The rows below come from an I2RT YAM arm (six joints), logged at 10 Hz.
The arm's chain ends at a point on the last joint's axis. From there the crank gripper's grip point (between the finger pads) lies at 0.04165 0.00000 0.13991 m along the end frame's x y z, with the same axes.
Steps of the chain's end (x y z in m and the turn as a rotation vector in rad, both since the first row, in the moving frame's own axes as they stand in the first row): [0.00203 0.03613 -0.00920 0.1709 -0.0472 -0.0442]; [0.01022 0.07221 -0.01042 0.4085 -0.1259 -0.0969]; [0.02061 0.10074 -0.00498 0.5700 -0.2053 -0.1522]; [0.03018 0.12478 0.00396 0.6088 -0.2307 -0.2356]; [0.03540 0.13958 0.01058 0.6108 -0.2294 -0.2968]
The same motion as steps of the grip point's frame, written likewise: [-0.00515 0.01050 -0.00959 0.1709 -0.0472 -0.0442]; [-0.01008 0.01275 -0.01873 0.4085 -0.1259 -0.0969]; [-0.01347 0.01990 -0.02358 0.5700 -0.2053 -0.1522]; [-0.01139 0.03804 -0.01854 0.6088 -0.2307 -0.2356]; [-0.00897 0.05169 -0.01281 0.6108 -0.2294 -0.2968]
